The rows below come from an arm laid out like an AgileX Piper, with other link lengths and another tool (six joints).
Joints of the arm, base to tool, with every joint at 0 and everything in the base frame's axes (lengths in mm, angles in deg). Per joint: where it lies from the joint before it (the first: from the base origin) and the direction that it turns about. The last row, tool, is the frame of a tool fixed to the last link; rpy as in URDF.
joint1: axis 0 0 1 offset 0 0 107
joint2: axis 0 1 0 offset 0 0 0
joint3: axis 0 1 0 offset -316.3 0 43.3
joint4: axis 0.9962 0 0.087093 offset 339.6 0 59.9
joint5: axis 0 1 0 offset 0 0 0
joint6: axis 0.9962 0 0.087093 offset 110.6 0 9.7
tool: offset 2.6 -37 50.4 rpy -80.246 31.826 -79.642
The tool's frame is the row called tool.
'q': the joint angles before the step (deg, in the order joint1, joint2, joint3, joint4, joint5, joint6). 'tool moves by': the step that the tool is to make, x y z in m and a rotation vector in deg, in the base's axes. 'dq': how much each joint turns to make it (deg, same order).
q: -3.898, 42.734, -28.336, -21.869, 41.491, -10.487
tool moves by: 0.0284, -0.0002, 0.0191, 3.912, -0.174, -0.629
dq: -0.012, 6.409, -6.538, 4.076, 0.199, -0.151
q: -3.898, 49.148, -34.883, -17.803, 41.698, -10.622
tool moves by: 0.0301, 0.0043, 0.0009, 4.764, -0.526, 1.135
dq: -0.008, 6.265, -3.913, 6.011, -2.975, -1.973
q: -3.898, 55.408, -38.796, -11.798, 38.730, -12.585
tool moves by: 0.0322, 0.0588, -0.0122, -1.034, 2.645, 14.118
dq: 8.081, 6.229, -2.698, 4.586, -1.809, -8.832
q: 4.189, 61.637, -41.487, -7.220, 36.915, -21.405
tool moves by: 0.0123, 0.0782, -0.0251, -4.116, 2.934, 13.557
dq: 12.010, 5.951, -1.047, -3.543, -1.343, -0.353
